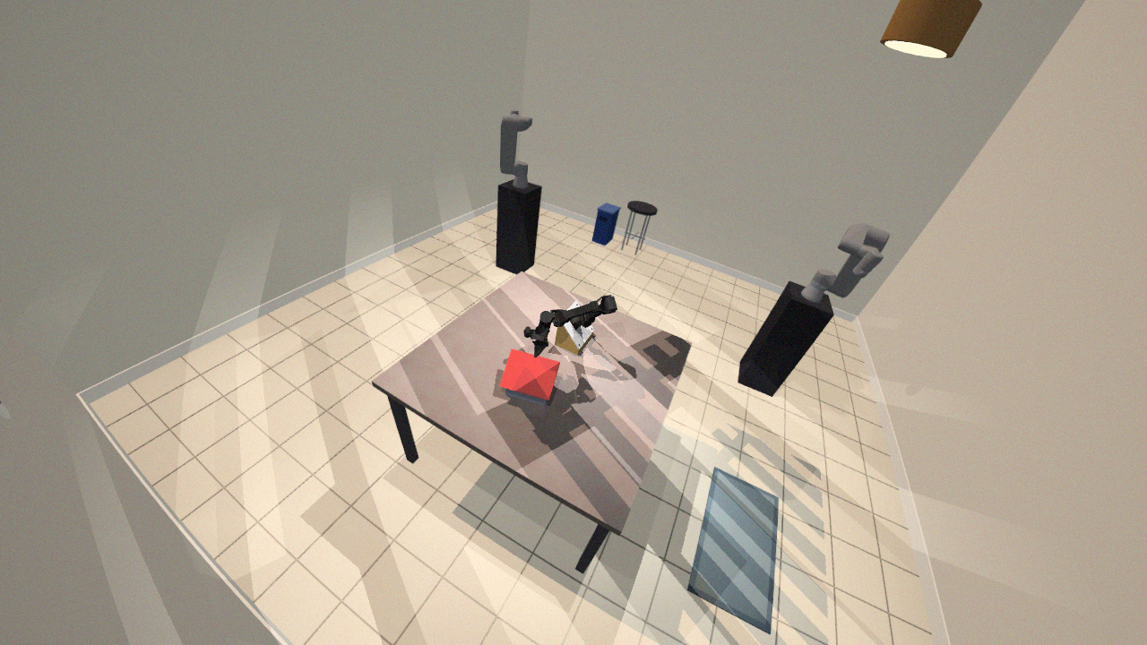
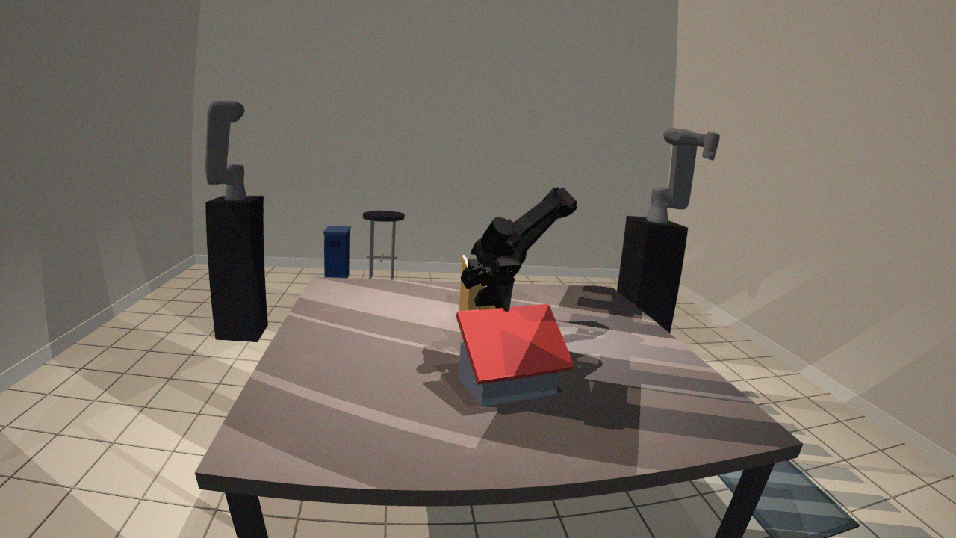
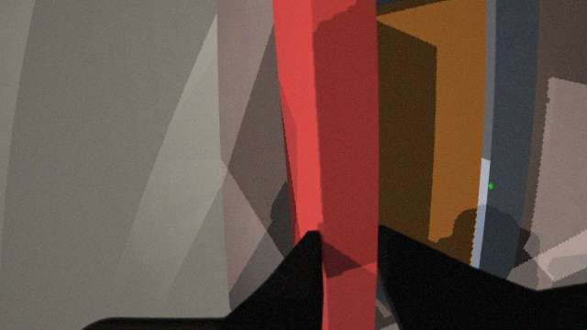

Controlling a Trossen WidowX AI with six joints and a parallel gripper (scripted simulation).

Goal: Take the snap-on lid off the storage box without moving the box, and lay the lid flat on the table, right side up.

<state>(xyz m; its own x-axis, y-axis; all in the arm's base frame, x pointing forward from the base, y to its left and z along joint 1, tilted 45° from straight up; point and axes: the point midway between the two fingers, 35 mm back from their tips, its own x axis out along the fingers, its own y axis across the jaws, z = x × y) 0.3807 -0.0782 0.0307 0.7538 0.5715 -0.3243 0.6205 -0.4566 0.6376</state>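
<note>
Now: the snap-on lid 7 cm ahead of my gripper tip, 4 cm below it and 1 cm to the left of it. From my gripper tip the other things lie so: storage box (13 cm below, 5 cm ahead, 1 cm to the left).
</note>
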